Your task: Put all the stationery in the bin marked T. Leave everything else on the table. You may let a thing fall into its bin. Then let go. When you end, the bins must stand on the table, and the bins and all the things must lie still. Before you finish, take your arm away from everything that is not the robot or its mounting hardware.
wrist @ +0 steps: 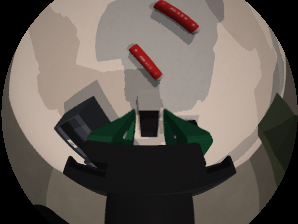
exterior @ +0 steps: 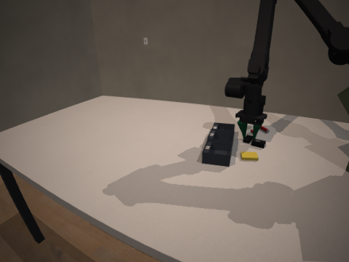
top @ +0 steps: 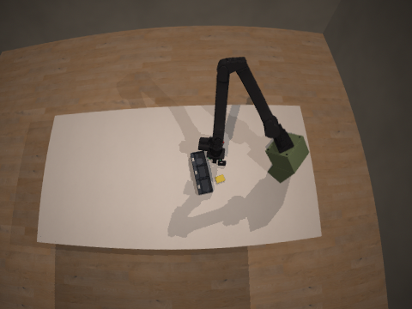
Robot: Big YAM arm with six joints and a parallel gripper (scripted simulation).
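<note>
The black item lies 1 cm to the right of my hand. Round my hand: three joined bins 11 cm ahead, 6 cm to the left, 1 cm above; yellow block 2 cm ahead, 13 cm to the left, 1 cm below.
</note>
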